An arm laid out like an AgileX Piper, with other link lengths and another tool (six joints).
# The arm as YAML. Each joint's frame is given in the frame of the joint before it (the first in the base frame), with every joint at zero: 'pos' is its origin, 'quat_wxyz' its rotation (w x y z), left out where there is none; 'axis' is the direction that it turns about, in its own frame. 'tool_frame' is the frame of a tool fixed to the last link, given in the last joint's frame.
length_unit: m
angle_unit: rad
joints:
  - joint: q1
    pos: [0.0, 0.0, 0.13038]
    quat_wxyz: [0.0, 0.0, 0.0, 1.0]
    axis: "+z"
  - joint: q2
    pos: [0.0, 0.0, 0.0]
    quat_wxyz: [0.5, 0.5, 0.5, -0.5]
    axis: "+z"
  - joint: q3
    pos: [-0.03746, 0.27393, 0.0]
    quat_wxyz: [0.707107, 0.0, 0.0, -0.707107]
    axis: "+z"
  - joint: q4
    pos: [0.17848, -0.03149, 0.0]
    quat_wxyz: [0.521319, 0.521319, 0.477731, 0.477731]
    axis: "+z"
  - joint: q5
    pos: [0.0, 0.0, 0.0]
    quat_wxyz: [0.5, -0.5, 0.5, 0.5]
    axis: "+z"
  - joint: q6
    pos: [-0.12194, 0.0, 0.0]
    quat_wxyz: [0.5, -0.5, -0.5, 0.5]
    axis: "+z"
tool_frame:
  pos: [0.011, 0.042, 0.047]
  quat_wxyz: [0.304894, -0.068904, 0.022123, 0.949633]
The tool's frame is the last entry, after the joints.
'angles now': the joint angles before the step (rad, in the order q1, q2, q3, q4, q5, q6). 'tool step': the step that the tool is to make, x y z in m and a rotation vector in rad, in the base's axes. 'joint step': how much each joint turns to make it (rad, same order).
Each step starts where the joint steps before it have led.
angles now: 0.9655, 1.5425, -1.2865, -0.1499, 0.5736, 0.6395
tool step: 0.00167, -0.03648, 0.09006, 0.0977, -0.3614, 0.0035
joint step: 0.0000, -0.2005, 0.0000, -0.3051, -0.0785, 0.0748
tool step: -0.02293, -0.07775, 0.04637, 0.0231, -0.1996, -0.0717
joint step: -0.0990, -0.2628, 0.0908, -0.0421, 0.0083, -0.1115
